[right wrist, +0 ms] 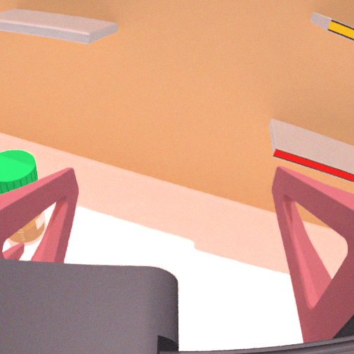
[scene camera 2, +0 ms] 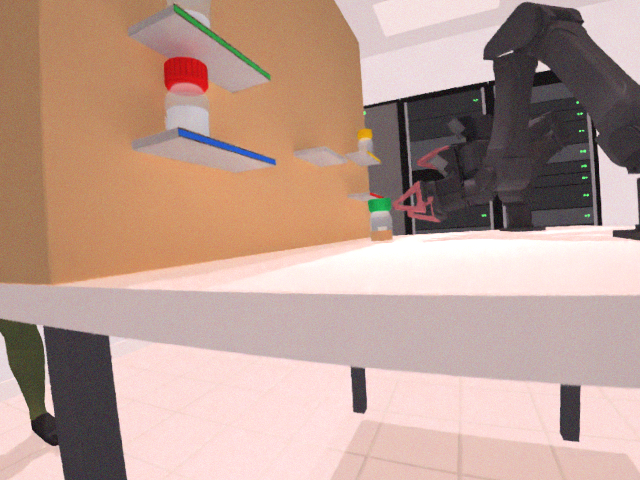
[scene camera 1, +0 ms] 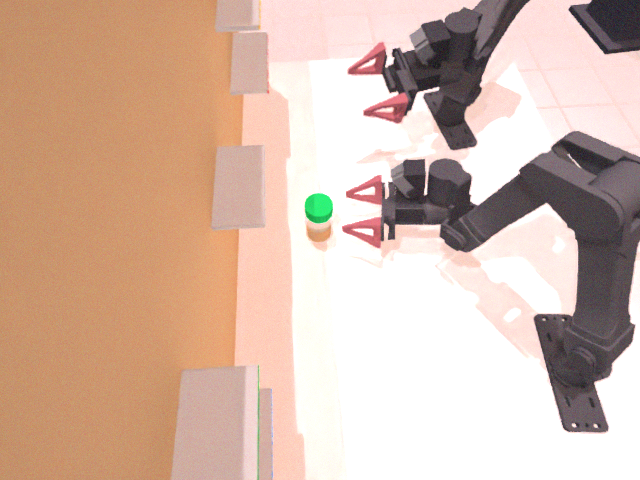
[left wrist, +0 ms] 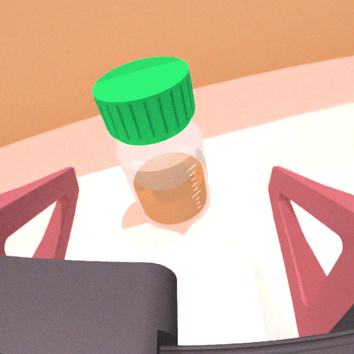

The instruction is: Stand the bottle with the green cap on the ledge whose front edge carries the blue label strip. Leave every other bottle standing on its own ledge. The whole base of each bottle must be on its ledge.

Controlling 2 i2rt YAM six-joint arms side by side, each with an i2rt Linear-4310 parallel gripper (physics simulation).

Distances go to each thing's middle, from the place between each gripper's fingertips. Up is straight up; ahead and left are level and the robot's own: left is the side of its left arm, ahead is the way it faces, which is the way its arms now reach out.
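Green-capped bottle (scene camera 1: pixel 318 207): my right gripper 100 mm short of it, 170 mm to the right of it, 160 mm above it. From my right hand: plain ledge (scene camera 1: pixel 239 200) 190 mm to the left, 230 mm ahead, 10 mm above; red-strip ledge (scene camera 1: pixel 249 69) 190 mm ahead, 210 mm to the right, 60 mm below; blue-strip ledge (scene camera 2: pixel 169 144) 270 mm ahead, 590 mm to the left, 60 mm below.
From my left hand: green-capped bottle 2 cm below, 5 cm ahead; red-strip ledge 38 cm to the right, 14 cm ahead, 8 cm above; plain ledge 15 cm above, 18 cm ahead, 2 cm to the left; blue-strip ledge 42 cm to the left, 22 cm ahead, 8 cm above.
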